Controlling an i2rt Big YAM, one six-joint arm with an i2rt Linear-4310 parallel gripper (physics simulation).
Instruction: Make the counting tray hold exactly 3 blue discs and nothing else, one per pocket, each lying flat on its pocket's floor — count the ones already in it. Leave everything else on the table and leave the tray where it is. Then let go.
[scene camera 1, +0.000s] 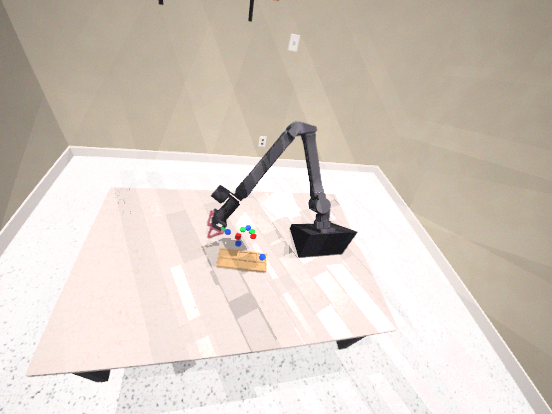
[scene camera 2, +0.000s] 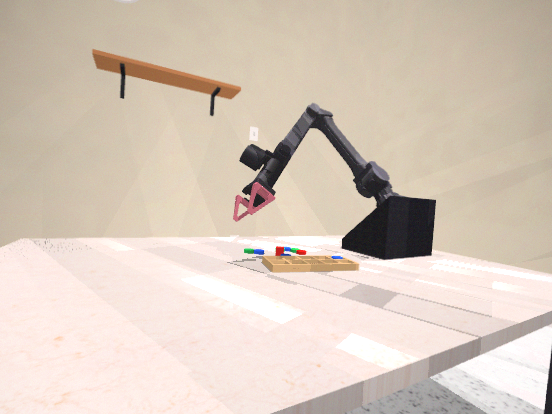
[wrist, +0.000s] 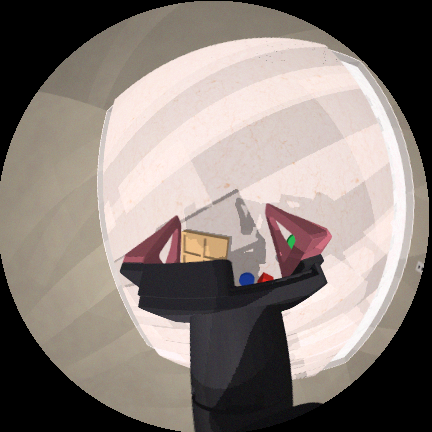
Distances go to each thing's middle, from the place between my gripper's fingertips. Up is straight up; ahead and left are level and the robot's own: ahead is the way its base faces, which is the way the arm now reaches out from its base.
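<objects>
The wooden counting tray (scene camera 2: 274, 263) is 110 mm below my hand, and it's also 110 mm to the left of the hand and 160 mm behind it.
</objects>
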